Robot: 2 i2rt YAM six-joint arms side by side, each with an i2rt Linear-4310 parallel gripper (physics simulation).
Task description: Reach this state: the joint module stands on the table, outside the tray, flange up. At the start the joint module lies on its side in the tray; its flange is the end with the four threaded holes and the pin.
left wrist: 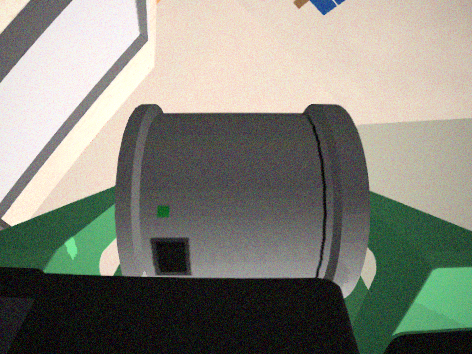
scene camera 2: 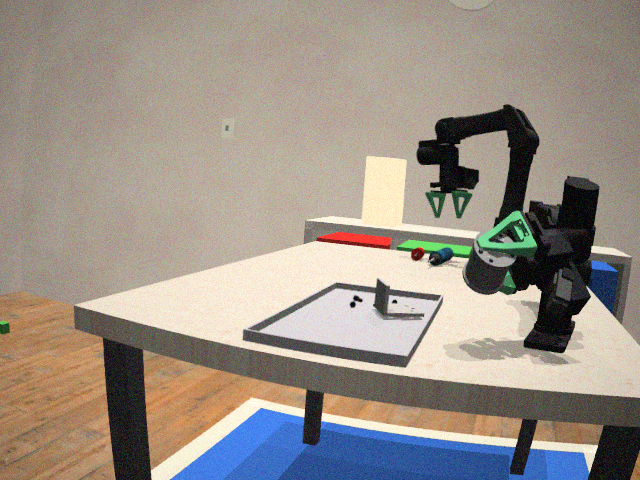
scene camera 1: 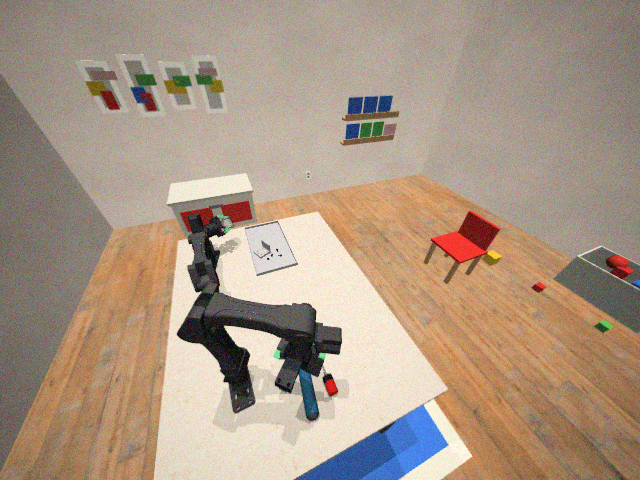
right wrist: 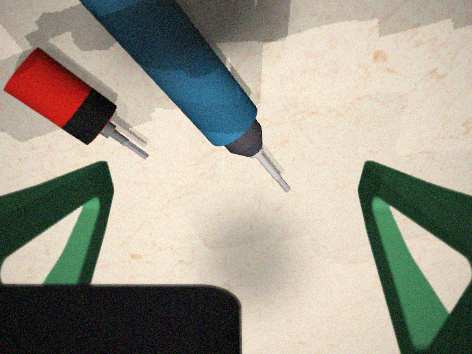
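Seen in the pictures: left gripper, fingertip midpoint: [left wrist: 237,178] [scene camera 2: 471,259] [scene camera 1: 231,221]; right gripper, fingertip midpoint: [scene camera 2: 447,218] [right wrist: 235,175]; left arm's base, link origin: [scene camera 2: 551,335]; right arm's base, link origin: [scene camera 1: 239,377].
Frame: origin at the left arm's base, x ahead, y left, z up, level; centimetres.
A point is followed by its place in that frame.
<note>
The joint module [scene camera 1: 226,222] {x 9.4, y 16.4, z 15.0 cm} [scene camera 2: 484,273] {x 8.7, y 21.1, z 11.9 cm} [left wrist: 240,175] {x 6.2, y 18.2, z 11.8 cm} is a dark grey cylinder with a lighter end face showing small dark holes, partly covered by a finger in scene camera 2. My left gripper [scene camera 2: 493,264] {x 11.1, y 19.7, z 13.2 cm} is shut on it across its two ends and holds it tilted in the air, beside the tray [scene camera 1: 277,269] {x 35.4, y -9.5, z 0.8 cm} [scene camera 2: 325,349] {x 25.3, y 31.4, z 0.9 cm} [left wrist: 75,119] {x 39.2, y 21.3, z 1.2 cm}. The lighter face points obliquely upward in scene camera 2; the pin cannot be made out. My right gripper [scene camera 1: 300,356] {x 42.5, y -62.2, z 13.5 cm} [scene camera 2: 448,215] {x 42.5, y -62.2, z 13.5 cm} [right wrist: 235,175] {x 42.5, y -62.2, z 13.5 cm} is open and empty above the table [scene camera 1: 341,299] {x 64.4, y -31.8, z 0.0 cm} [scene camera 2: 206,294] {x 58.4, y 17.7, z 0.0 cm}, far from the module.
An angled grey bracket [scene camera 1: 265,246] {x 29.2, y 6.9, z 3.2 cm} [scene camera 2: 382,297] {x 28.6, y 8.7, z 3.7 cm} and several small black screws [scene camera 2: 355,299] {x 37.3, y 1.3, z 0.8 cm} lie in the tray. A blue screwdriver [scene camera 1: 308,395] {x 44.6, y -68.5, z 4.1 cm} [scene camera 2: 440,256] {x 42.4, y -58.4, z 2.9 cm} [right wrist: 175,65] {x 44.2, y -64.4, z 4.1 cm} and a red screwdriver [scene camera 1: 330,385] {x 52.1, y -66.6, z 3.4 cm} [scene camera 2: 417,253] {x 51.1, y -62.4, z 2.2 cm} [right wrist: 55,90] {x 51.5, y -66.7, z 3.1 cm} lie on the table near the right gripper.
</note>
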